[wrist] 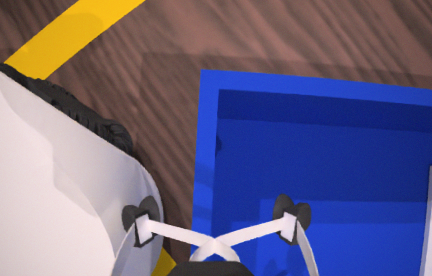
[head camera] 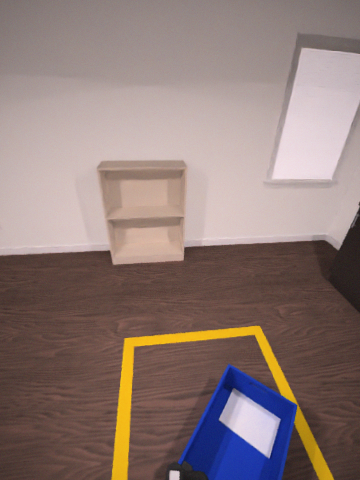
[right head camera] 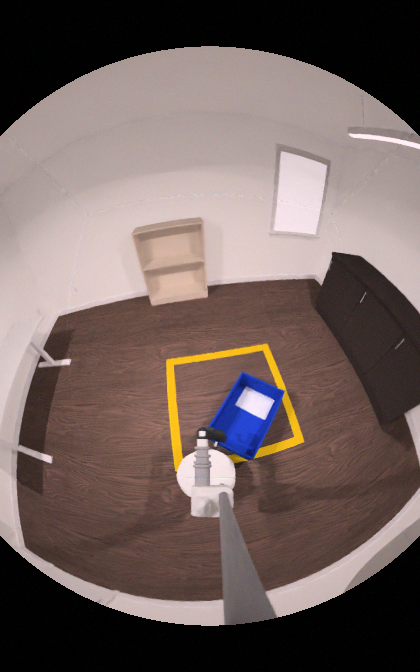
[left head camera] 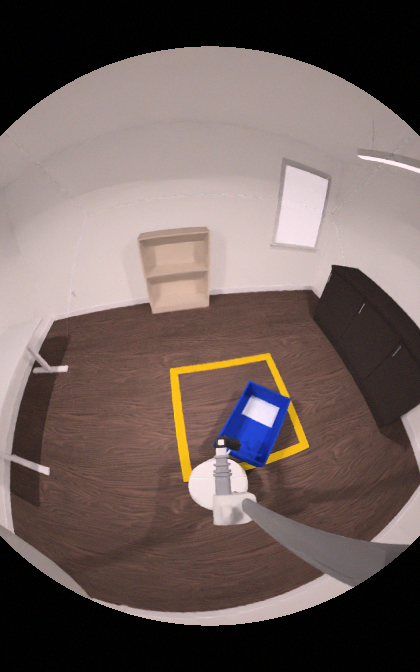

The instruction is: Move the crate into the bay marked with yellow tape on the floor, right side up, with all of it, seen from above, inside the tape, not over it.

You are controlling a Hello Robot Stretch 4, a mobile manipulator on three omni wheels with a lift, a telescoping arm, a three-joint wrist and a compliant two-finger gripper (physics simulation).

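Places are measured from the robot's base along level axes (x up, y left, z back), in metres.
Where they show: gripper, fingertip midpoint: (wrist: 216,211).
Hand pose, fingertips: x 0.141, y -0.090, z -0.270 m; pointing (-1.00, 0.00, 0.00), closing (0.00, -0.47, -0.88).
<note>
After its pixels a point has its place.
The blue crate (head camera: 232,452) @(x -0.010, y -0.300, z -0.454 m) (left head camera: 250,431) @(x -0.010, y -0.303, z -0.419 m) (right head camera: 242,422) (wrist: 320,160) @(x -0.010, y -0.134, z -0.430 m) stands right side up on the floor, turned at an angle to the bay. A white rectangle (head camera: 250,422) @(x 0.001, y -0.422, z -0.588 m) (left head camera: 261,411) @(x 0.001, y -0.425, z -0.591 m) (right head camera: 255,402) lies inside it. The yellow tape (head camera: 124,400) @(x -0.027, y 0.328, z -0.677 m) (left head camera: 180,425) @(x -0.028, y 0.288, z -0.503 m) (right head camera: 172,415) (wrist: 75,40) @(x -0.027, y 0.227, z -0.182 m) outlines the bay. In the head views, the crate's far right corner overlaps the right tape and its near end overlaps the near tape. My gripper (wrist: 216,211) @(x 0.141, y -0.090, z -0.270 m) is open in the wrist view, its fingers spread on either side of the crate's end wall. The fingertips cannot be made out in the head views.
My white round base (left head camera: 200,482) @(x 0.187, y 0.118, z -0.018 m) (right head camera: 190,472) (wrist: 50,175) @(x 0.185, y 0.006, z -0.172 m) stands at the bay's near edge, close beside the crate. A beige shelf (head camera: 146,217) (left head camera: 177,273) (right head camera: 174,263) stands at the far wall. A dark cabinet (left head camera: 370,345) @(x 0.486, y -1.649, z -0.893 m) (right head camera: 370,335) stands on the right, and white table legs (left head camera: 50,369) (right head camera: 55,363) on the left.
</note>
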